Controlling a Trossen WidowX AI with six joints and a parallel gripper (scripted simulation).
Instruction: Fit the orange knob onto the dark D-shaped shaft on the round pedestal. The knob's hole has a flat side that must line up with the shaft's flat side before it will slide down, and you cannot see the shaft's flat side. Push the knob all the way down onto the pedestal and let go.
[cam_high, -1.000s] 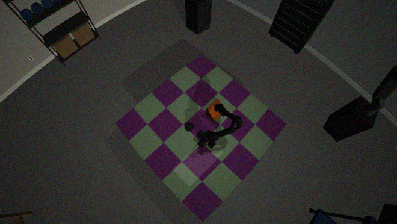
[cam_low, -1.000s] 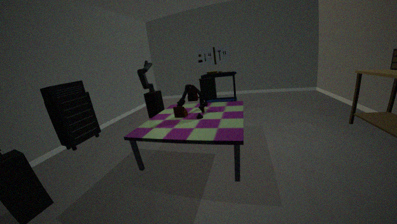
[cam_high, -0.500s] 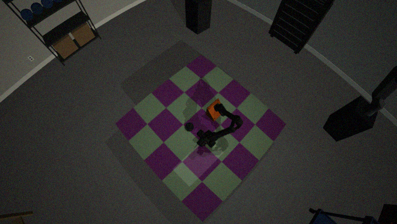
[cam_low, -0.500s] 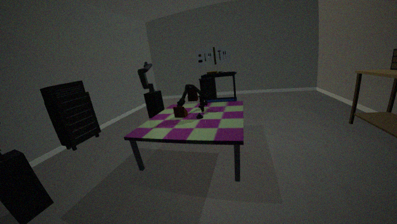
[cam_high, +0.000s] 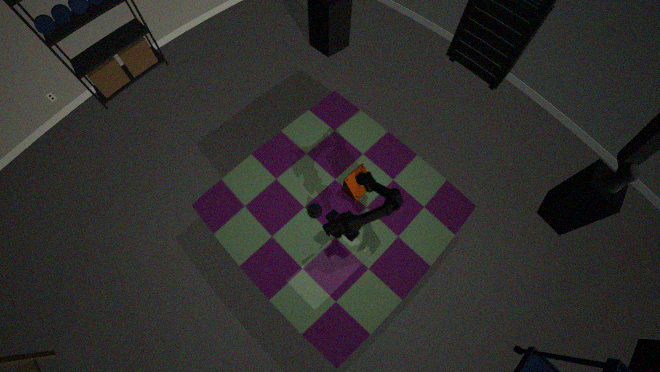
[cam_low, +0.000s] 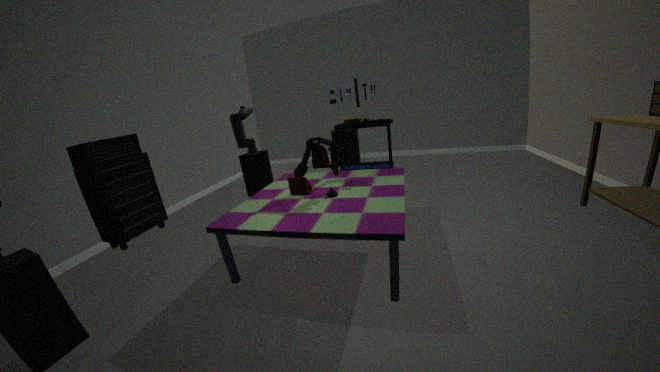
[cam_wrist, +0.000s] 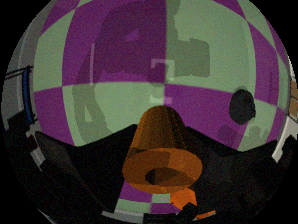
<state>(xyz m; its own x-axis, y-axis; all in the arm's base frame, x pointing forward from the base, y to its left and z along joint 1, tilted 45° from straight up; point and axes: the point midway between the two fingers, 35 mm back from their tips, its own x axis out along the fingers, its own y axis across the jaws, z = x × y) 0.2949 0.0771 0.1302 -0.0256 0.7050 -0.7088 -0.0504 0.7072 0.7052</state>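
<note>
Right now my gripper tip is 10 mm short of the pedestal, 200 mm to the left of it and 80 mm above it. Also, from my gripper tip: orange knob (20 mm above).
</note>
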